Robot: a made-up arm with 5 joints.
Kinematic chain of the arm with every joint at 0, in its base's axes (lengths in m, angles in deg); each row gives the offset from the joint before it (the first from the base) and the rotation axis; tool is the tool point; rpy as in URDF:
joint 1: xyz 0 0 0.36 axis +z
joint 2: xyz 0 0 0 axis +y
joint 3: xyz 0.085 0 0.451 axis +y
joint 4: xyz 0.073 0 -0.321 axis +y
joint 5: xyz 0.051 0 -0.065 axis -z
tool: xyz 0 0 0 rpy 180 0 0
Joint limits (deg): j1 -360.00..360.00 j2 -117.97..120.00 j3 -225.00..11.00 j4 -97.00..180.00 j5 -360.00..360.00
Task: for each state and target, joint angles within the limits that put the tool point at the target. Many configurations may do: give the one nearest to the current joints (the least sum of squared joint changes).
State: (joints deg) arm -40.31 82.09 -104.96 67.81 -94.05
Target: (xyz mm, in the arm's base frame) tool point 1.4 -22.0 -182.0
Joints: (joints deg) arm -86.36 120.00 -58.42 48.24 -94.05
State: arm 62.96 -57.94 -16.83 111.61 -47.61
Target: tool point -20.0 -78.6 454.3
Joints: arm 75.72 -66.13 4.08 114.78 -47.61
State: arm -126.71 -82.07 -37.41 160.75 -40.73
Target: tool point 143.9 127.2 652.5
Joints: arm -138.53 -80.94 -38.19 160.67 -40.73
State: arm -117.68 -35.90 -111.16 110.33 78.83
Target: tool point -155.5 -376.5 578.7
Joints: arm -112.44 7.10 -58.86 111.21 78.83
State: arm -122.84 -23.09 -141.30 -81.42 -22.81
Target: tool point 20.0 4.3 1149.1
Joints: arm -167.87 -13.57 -138.76 -70.81 -22.81
